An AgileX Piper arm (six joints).
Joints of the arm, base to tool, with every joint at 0 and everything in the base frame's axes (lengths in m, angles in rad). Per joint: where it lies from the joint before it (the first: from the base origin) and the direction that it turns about. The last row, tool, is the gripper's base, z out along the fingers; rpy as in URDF.
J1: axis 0 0 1 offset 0 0 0.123
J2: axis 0 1 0 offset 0 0 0
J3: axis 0 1 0 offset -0.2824 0 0.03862
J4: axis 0.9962 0 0.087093 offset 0.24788 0 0.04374
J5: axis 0 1 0 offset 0 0 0
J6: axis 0.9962 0 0.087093 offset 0.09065 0 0.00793
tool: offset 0 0 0 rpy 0 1.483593 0
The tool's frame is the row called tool.
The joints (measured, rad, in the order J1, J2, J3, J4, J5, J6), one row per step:
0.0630, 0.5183, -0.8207, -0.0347, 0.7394, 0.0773
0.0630, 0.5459, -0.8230, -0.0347, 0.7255, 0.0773
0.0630, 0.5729, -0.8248, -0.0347, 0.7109, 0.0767
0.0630, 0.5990, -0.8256, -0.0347, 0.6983, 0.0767
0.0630, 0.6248, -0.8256, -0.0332, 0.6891, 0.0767
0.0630, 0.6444, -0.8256, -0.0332, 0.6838, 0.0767
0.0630, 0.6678, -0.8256, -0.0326, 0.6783, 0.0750
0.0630, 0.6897, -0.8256, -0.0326, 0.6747, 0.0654
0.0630, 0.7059, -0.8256, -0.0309, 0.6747, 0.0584
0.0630, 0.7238, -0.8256, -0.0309, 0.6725, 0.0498
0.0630, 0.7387, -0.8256, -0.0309, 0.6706, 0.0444
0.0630, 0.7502, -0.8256, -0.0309, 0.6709, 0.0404
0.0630, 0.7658, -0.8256, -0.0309, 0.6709, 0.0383
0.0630, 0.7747, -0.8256, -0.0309, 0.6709, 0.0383
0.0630, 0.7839, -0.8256, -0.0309, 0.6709, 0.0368
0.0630, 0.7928, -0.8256, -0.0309, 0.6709, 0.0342
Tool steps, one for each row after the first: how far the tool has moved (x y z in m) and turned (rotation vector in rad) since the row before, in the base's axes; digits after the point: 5 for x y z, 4 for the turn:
0.00735, 0.00050, -0.00049, -0.0009, 0.0114, 0.0004
0.00727, 0.00049, -0.00073, -0.0014, 0.0106, 0.0007
0.00704, 0.00047, -0.00132, -0.0009, 0.0127, 0.0004
0.00686, 0.00054, -0.00202, 0.0003, 0.0167, 0.0007
0.00513, 0.00034, -0.00179, -0.0009, 0.0143, 0.0002
0.00605, 0.00043, -0.00235, -0.0021, 0.0178, 0.0010
0.00556, 0.00036, -0.00245, -0.0098, 0.0179, 0.0042
0.00397, 0.00035, -0.00211, -0.0056, 0.0160, 0.0035
0.00444, 0.00029, -0.00223, -0.0086, 0.0154, 0.0040
0.00367, 0.00024, -0.00191, -0.0056, 0.0128, 0.0026
0.00274, 0.00017, -0.00165, -0.0042, 0.0116, 0.0019
0.00370, 0.00023, -0.00226, -0.0028, 0.0155, 0.0010
0.00210, 0.00013, -0.00132, -0.0006, 0.0089, 0.0000
0.00215, 0.00014, -0.00138, -0.0019, 0.0091, 0.0008
0.00207, 0.00013, -0.00135, -0.0028, 0.0088, 0.0014

